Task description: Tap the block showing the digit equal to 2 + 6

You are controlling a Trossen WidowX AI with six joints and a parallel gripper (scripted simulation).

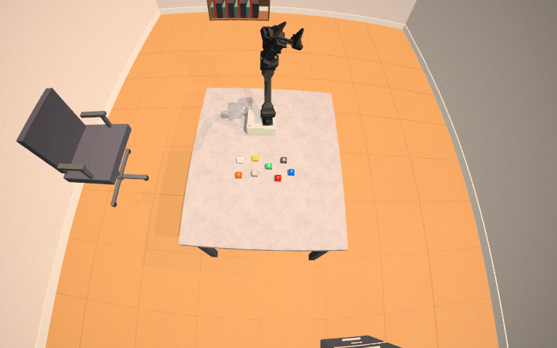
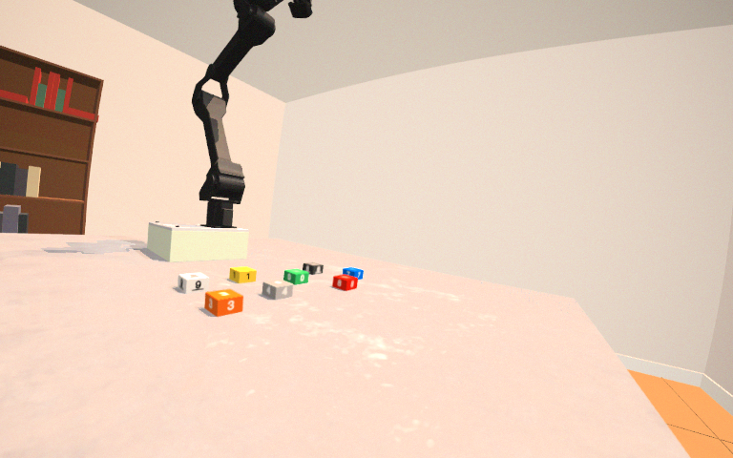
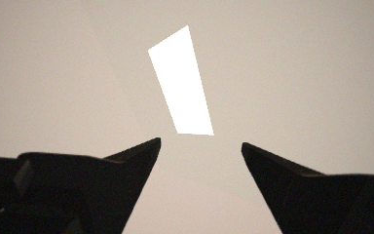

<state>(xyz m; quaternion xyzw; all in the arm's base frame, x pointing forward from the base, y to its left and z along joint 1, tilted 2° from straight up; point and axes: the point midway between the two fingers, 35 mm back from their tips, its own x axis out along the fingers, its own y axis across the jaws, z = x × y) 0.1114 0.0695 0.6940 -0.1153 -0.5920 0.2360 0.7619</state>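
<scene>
My gripper tip is now 260 mm short of the red block, 40 mm to the left of it and 790 mm above it. Also, from my gripper tip: yellow 1 block: 130 mm ahead, 160 mm to the right, 790 mm below; then black block: 150 mm ahead, 790 mm below; then green 0 block: 180 mm ahead, 90 mm to the right, 790 mm below.
</scene>
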